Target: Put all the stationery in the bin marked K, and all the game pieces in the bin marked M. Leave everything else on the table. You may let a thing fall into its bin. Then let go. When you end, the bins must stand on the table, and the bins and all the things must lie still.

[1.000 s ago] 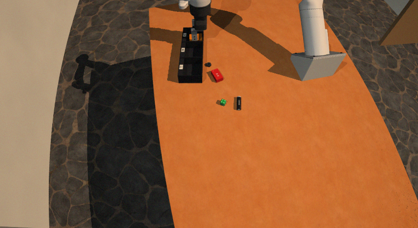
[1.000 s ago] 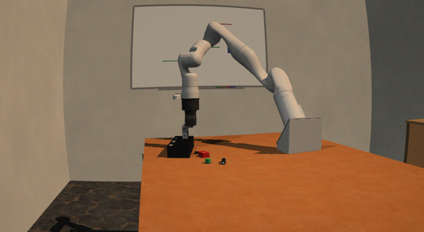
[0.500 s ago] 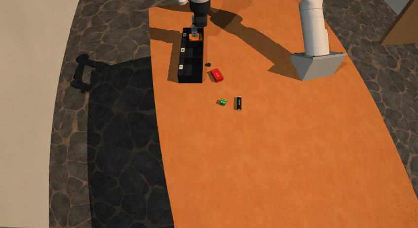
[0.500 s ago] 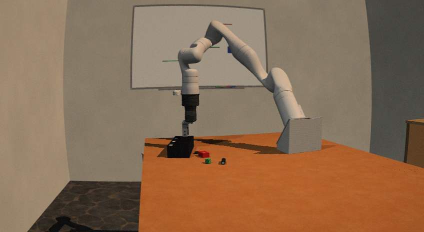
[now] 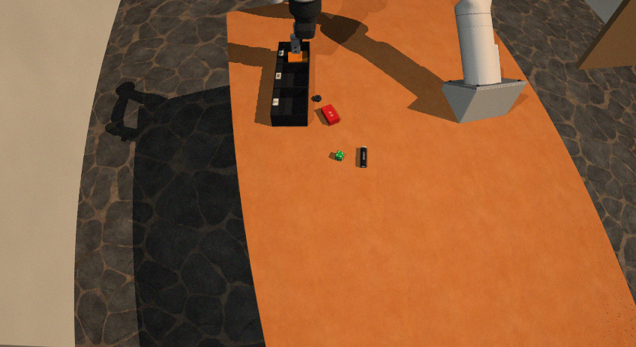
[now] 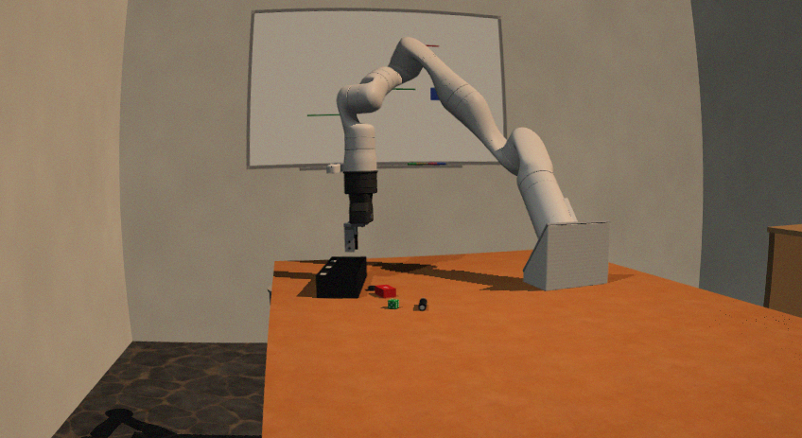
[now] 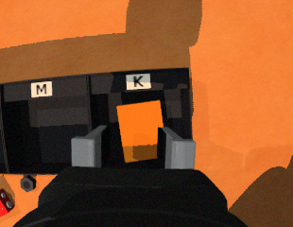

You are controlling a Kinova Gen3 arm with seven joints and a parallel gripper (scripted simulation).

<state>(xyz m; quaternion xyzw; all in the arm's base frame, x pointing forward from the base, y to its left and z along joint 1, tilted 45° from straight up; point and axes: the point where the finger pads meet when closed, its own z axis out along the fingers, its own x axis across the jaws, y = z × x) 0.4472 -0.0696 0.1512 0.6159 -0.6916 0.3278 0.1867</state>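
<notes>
The green die is 8 cm behind my hand, 29 cm to the left of it and 8 cm below it. Round my hand: orange block: 1 cm to the right, 6 cm below; then grey-and-white piece: 1 cm ahead, 1 cm to the right, 7 cm below; then black row: 2 cm ahead, 8 cm to the left, 6 cm below.
</notes>
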